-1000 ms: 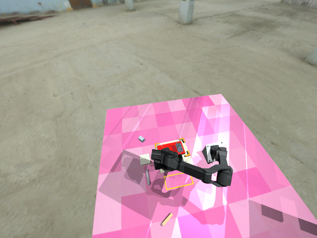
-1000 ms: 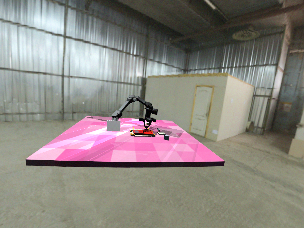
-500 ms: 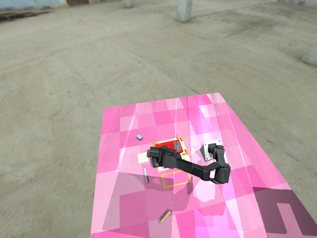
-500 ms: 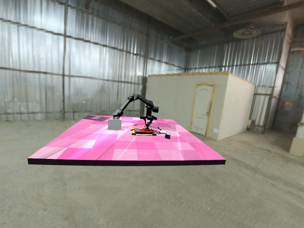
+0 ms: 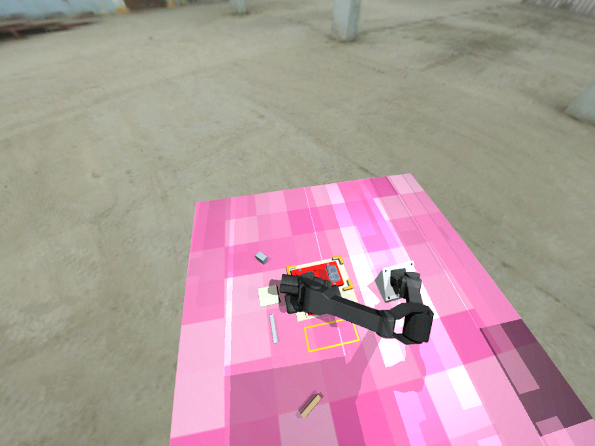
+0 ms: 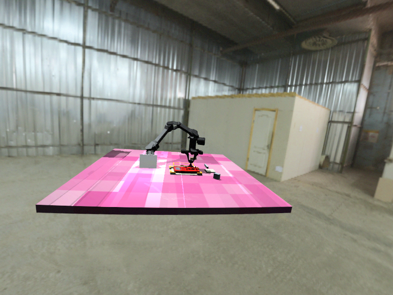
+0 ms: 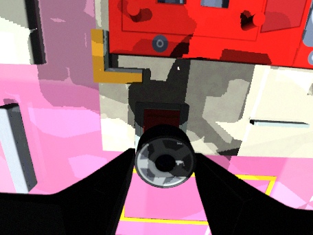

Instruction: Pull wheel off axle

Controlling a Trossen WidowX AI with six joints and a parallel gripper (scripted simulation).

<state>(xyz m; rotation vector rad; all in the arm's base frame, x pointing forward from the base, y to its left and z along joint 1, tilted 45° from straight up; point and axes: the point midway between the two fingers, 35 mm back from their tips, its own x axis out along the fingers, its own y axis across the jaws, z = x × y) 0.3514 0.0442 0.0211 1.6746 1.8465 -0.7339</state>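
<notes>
The dark upright axle lies 20 mm below my gripper tip. The rest, counted from my gripper tip: tan stick 290 mm to the left, 60 mm ahead, 40 mm below; then white square 160 mm ahead, 80 mm to the right, 50 mm below; then wheel right at my gripper tip.
</notes>
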